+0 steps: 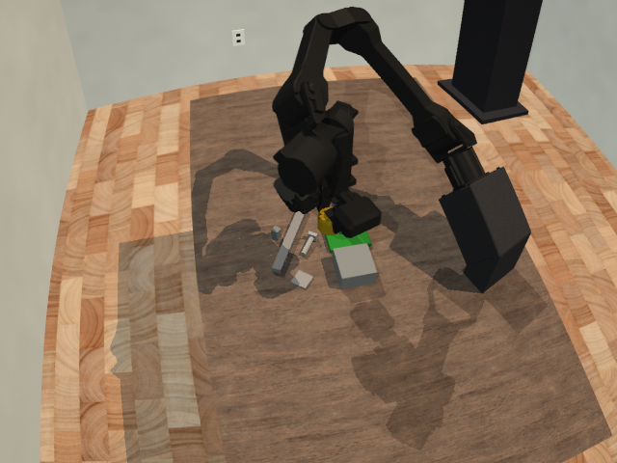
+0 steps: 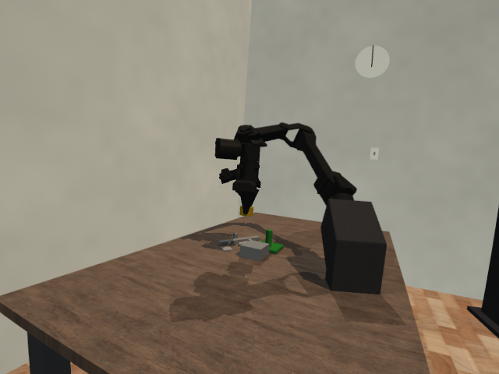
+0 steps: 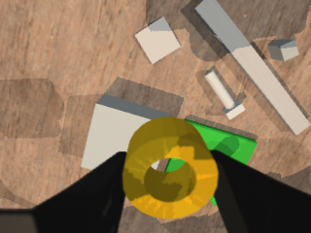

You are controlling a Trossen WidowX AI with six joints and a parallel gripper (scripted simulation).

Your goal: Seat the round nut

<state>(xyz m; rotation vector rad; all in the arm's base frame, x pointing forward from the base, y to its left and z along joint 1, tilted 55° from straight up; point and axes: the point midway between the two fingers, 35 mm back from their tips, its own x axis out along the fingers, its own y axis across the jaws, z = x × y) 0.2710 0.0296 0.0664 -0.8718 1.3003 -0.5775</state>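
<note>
The grey bolt is 10 mm ahead of my hand, 60 mm to the right of it and 150 mm below it. Also, from my hand: flat tile (50 mm ahead, 10 mm to the left, 150 mm below); long grey bar (40 mm ahead, 90 mm to the right, 150 mm below); grey block (40 mm behind, 30 mm to the left, 140 mm below).
</note>
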